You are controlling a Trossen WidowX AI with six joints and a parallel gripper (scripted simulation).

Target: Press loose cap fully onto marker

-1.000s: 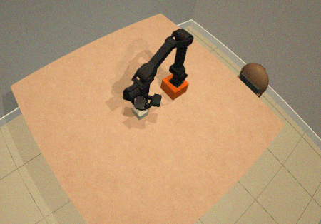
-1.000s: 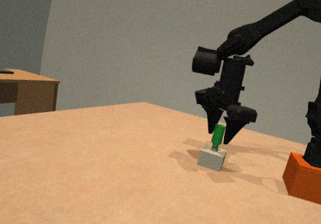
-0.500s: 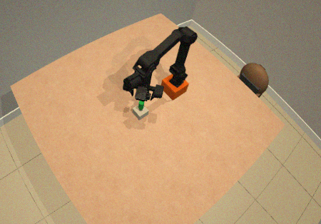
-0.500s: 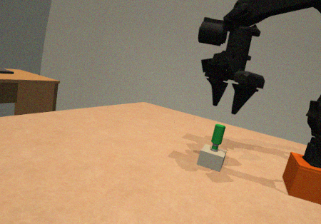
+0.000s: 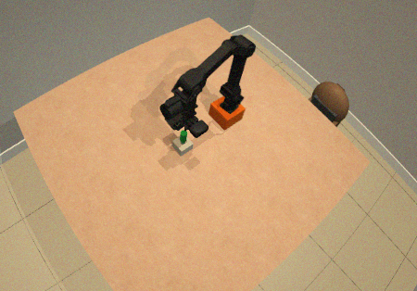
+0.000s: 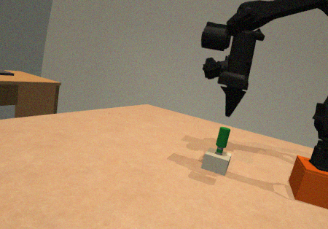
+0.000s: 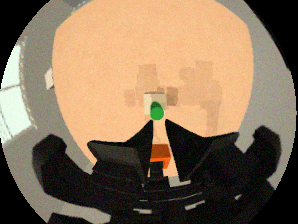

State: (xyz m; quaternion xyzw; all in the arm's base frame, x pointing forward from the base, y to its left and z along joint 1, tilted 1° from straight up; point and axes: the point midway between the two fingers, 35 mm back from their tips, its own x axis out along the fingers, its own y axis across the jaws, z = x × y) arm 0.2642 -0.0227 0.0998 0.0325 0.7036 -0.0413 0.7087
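The green cap lies 6 cm below my gripper tip. From my gripper tip the other things lie so: holder block: 12 cm below.
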